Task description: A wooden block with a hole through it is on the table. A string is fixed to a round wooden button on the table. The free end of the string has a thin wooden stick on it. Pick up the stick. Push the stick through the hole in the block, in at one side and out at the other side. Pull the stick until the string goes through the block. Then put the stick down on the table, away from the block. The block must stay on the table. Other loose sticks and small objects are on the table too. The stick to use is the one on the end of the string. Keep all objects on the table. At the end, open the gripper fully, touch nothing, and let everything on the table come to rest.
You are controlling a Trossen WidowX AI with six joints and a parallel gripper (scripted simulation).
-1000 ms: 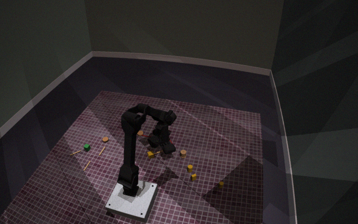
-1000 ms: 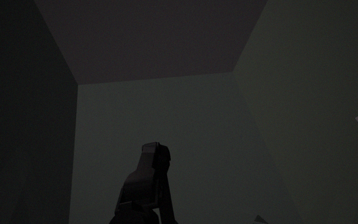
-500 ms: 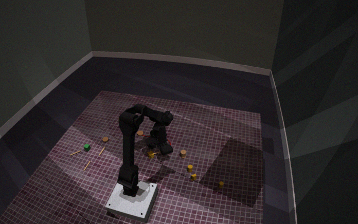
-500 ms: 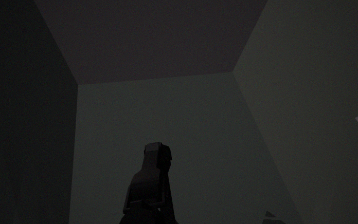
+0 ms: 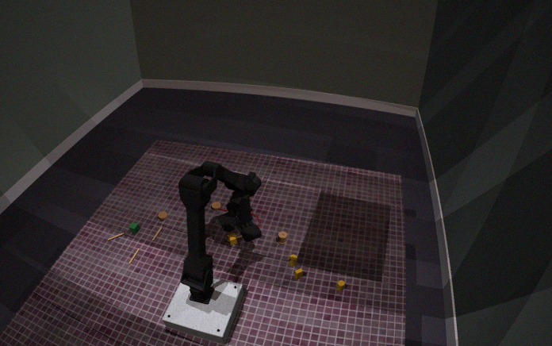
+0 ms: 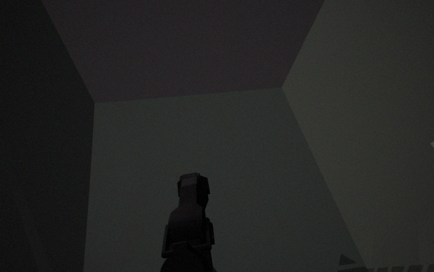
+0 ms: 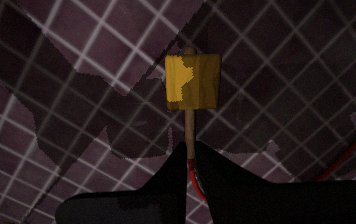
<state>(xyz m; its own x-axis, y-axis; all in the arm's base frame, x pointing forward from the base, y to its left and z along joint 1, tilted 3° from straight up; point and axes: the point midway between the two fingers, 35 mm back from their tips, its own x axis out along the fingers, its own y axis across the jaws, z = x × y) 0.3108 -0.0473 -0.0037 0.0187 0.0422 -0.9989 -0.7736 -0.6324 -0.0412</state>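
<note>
My gripper tip is 1 cm to the right of the thin wooden stick and 1 cm past it. Round my gripper tip: round wooden button (16 cm to the left, 13 cm ahead, 1 cm below); then yellow wooden block (4 cm to the left, 3 cm behind); then wooden cylinder (14 cm to the right, 2 cm ahead, 1 cm above).
</note>
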